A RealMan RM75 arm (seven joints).
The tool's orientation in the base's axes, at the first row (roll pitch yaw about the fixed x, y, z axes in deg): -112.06 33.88 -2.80
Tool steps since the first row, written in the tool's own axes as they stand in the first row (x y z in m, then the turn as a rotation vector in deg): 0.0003 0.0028 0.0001 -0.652 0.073 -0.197; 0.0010 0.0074 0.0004 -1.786 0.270 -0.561; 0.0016 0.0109 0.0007 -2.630 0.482 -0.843; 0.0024 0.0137 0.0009 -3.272 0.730 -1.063
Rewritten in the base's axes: -0.0013 -0.0009 -0.0024 -0.547 -0.183 0.369; -0.0032 -0.0023 -0.0064 -1.533 -0.547 0.963; -0.0046 -0.0032 -0.0095 -2.300 -0.851 1.358; -0.0055 -0.0040 -0.0122 -2.929 -1.118 1.594
